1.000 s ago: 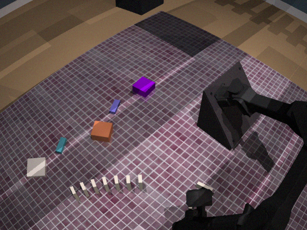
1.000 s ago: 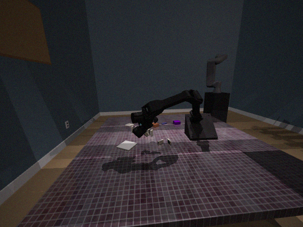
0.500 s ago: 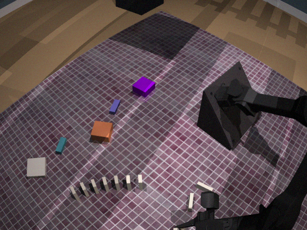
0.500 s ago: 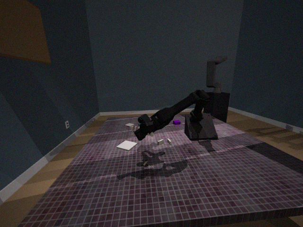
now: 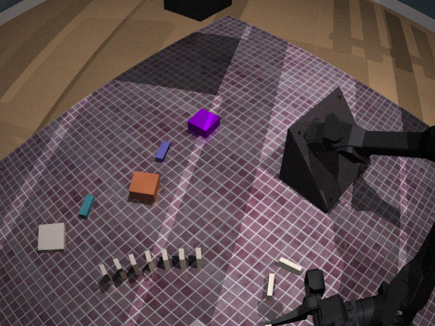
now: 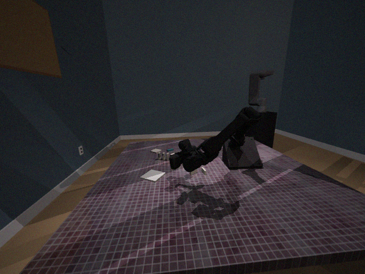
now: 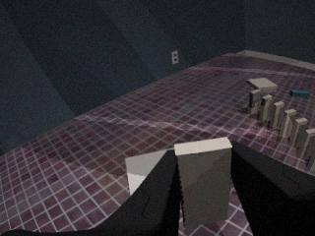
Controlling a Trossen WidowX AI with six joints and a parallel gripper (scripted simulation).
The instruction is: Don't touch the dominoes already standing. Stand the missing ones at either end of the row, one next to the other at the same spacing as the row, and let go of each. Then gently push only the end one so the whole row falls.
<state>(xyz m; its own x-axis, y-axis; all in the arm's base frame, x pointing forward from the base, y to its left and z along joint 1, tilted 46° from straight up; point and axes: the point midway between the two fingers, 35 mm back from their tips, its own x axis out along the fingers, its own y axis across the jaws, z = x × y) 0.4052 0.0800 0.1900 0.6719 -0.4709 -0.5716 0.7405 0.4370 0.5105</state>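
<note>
Now: gripper tip 15 cm above the grey plate, 11 cm short of it and 8 cm to the left of it. Also, from my gripper tip: orange block: 43 cm to the right, 16 cm behind, 14 cm below; then teal bar: 51 cm to the right, 15 cm below, 2 cm behind; then grey flat tile: 51 cm to the right, 15 cm below, 10 cm ahead.
</note>
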